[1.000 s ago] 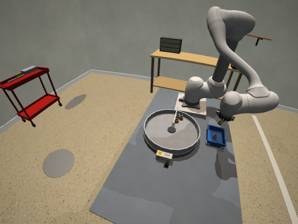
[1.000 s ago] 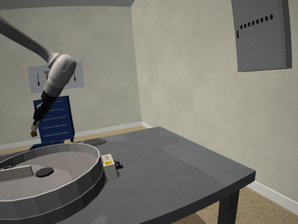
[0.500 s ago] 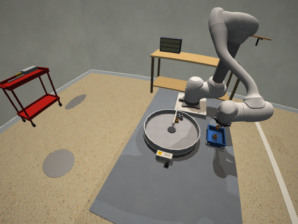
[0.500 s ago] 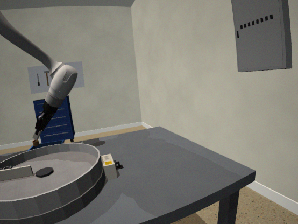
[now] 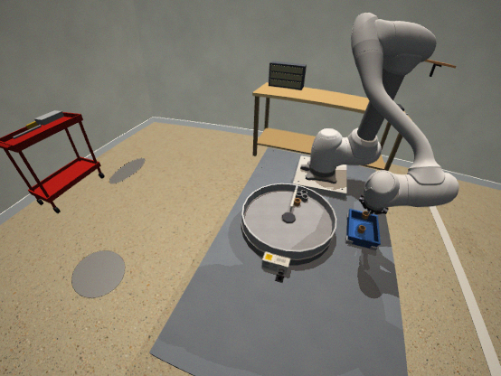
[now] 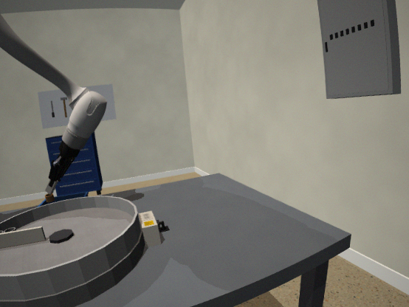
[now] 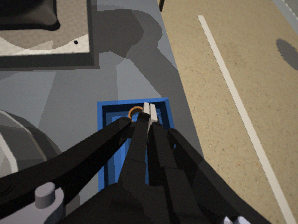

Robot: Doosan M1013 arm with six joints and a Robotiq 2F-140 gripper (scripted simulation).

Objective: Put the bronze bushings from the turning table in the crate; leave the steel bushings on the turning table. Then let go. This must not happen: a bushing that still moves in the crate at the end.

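Right now the blue crate is 9 cm below my hand, 3 cm ahead of it and 1 cm to the right of it. The rest, counted from my hand: round grey turning table (37 cm to the right, 9 cm ahead, 6 cm below).
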